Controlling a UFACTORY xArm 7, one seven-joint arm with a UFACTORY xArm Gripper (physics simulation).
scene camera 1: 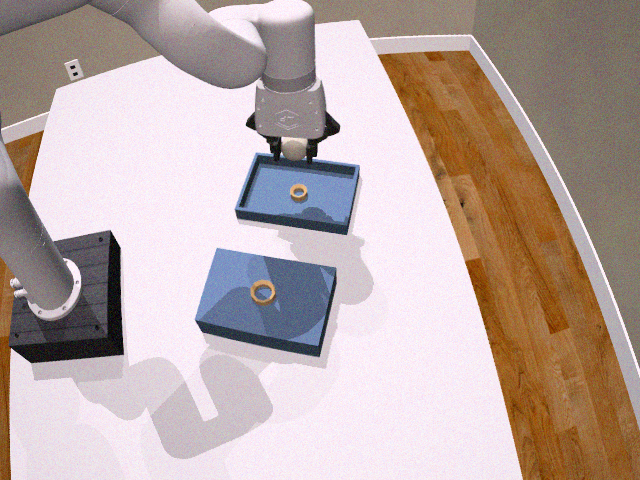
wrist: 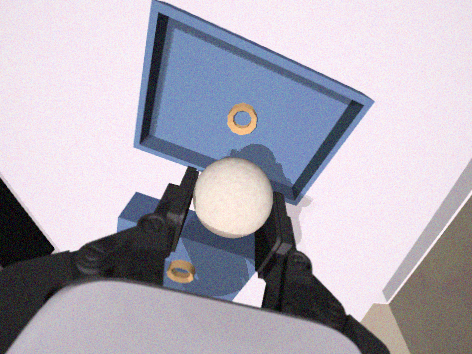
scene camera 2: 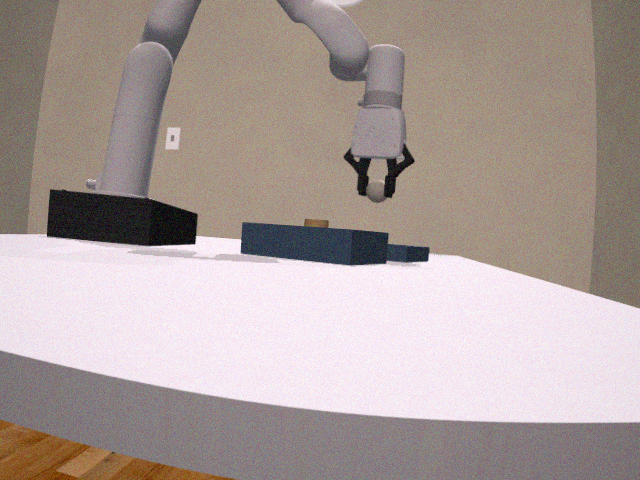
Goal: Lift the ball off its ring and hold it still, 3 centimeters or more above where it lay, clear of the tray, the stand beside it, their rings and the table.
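Seen in the pictures: gripper, fingertip midpoint: (scene camera 1: 294, 156) (wrist: 229, 197) (scene camera 2: 375, 196); arm's base, link origin: (scene camera 1: 55, 290) (scene camera 2: 122, 201).
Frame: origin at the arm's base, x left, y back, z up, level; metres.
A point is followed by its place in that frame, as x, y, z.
A cream-white ball (scene camera 1: 294, 148) @[0.111, -0.465, 0.070] (scene camera 2: 377, 191) @[0.105, -0.468, 0.053] (wrist: 233, 197) @[0.142, -0.471, 0.072] is held between the two black fingers of my gripper (scene camera 1: 294, 152) @[0.118, -0.465, 0.044] (scene camera 2: 376, 189) @[0.118, -0.465, 0.044] (wrist: 229, 197) @[0.118, -0.465, 0.044], which is shut on it. In scene camera 2 the ball hangs well above the blue tray (scene camera 1: 292, 225) @[0.066, -0.443, -0.068] (scene camera 2: 408, 253) @[0.038, -0.530, -0.058] (wrist: 260, 46) @[0.191, -0.485, -0.055], touching neither tray nor table. An orange ring (scene camera 1: 292, 197) @[0.121, -0.454, -0.065] (wrist: 242, 131) @[0.116, -0.466, -0.061] lies empty on the tray floor. The blue stand (scene camera 1: 227, 268) @[-0.014, -0.327, -0.025] (scene camera 2: 294, 243) @[-0.132, -0.350, -0.051] (wrist: 135, 206) @[0.023, -0.325, -0.048] is a closed block beside the tray. Its orange ring (scene camera 1: 253, 299) @[-0.080, -0.358, -0.017] (scene camera 2: 316, 223) @[-0.089, -0.376, -0.019] (wrist: 181, 278) @[-0.085, -0.372, -0.017] lies empty on its top.
The arm's black base block (scene camera 1: 113, 310) @[-0.044, -0.113, -0.031] (scene camera 2: 98, 219) @[-0.104, -0.008, -0.037] (wrist: 20, 225) @[-0.026, -0.114, -0.054] stands on the white table (scene camera 1: 423, 387) @[-0.264, -0.572, -0.074] (scene camera 2: 310, 330) @[-0.661, -0.431, -0.074] (wrist: 400, 50) @[0.181, -0.603, -0.073], at the left in both scene views. The arm reaches over from it. The table's edge shows at the right in scene camera 1.
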